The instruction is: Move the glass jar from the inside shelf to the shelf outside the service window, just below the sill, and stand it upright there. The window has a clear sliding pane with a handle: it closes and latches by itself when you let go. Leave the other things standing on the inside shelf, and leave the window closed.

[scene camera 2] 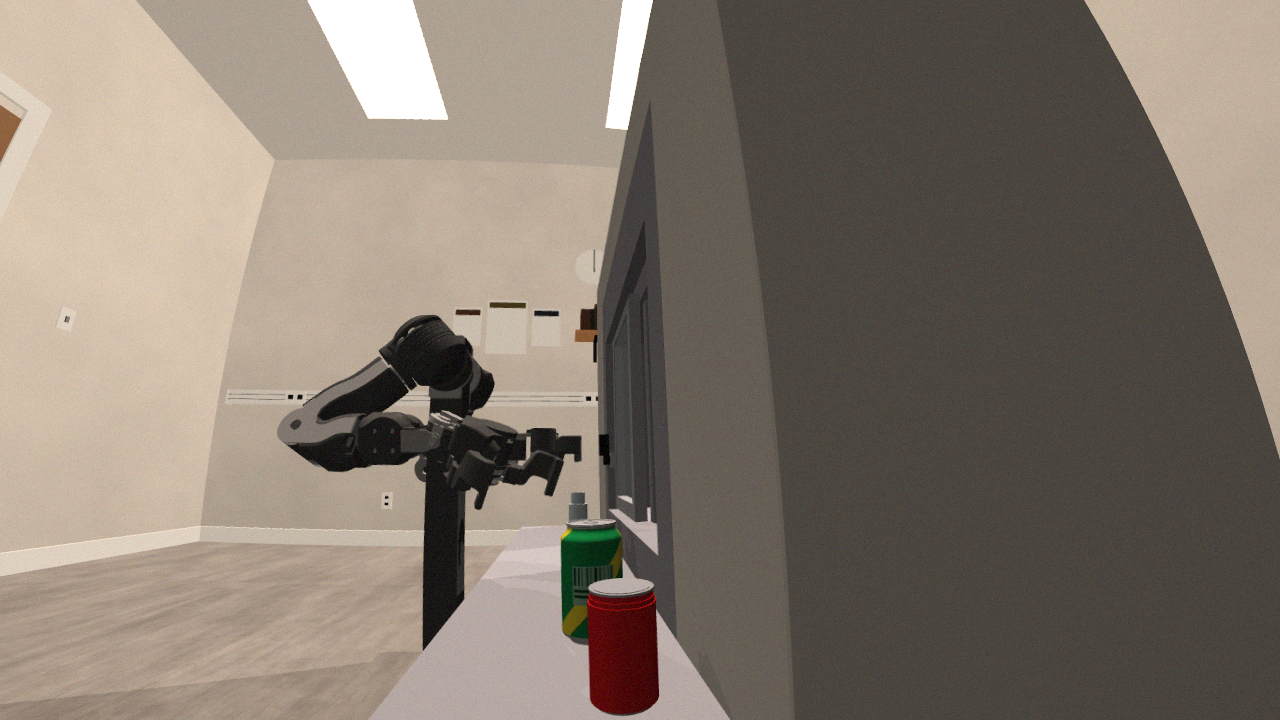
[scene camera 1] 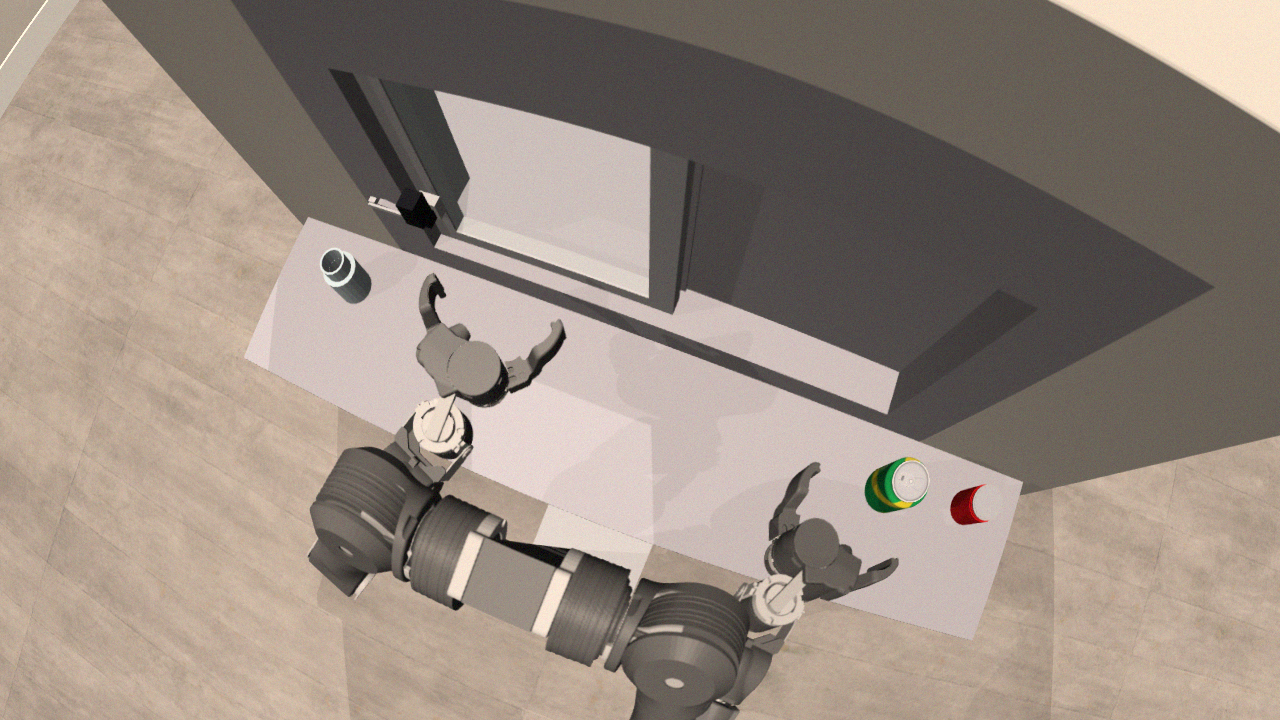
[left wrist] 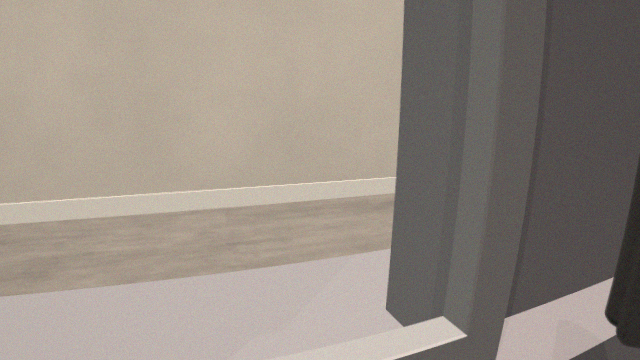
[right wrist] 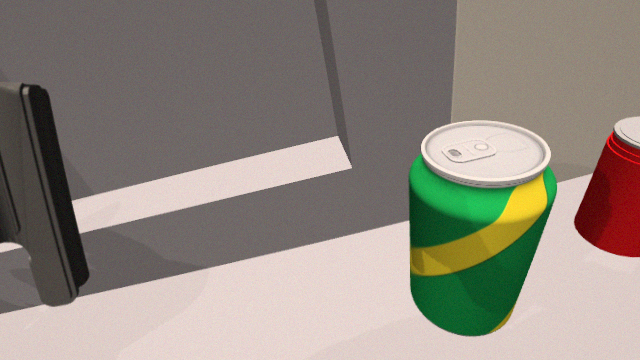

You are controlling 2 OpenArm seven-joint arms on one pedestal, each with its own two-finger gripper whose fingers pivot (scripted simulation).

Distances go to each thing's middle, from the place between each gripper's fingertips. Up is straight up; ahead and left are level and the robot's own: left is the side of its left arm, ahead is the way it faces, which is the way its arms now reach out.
Right now my right hand (scene camera 1: 848,518) is 21 cm to the left of the red can (scene camera 2: 622,627), 11 cm above it and 8 cm short of it. From my right hand the other things lie so: black handle (scene camera 1: 412,205) 64 cm to the left, 14 cm ahead, 6 cm above; glass jar (scene camera 1: 350,280) 75 cm to the left, 11 cm below, 7 cm ahead.
The black handle lies 18 cm to the left of my left hand (scene camera 1: 497,302) and 6 cm ahead of it. Round my left hand: glass jar 29 cm to the left, 18 cm below, 1 cm behind; then red can 67 cm to the right, 18 cm below.
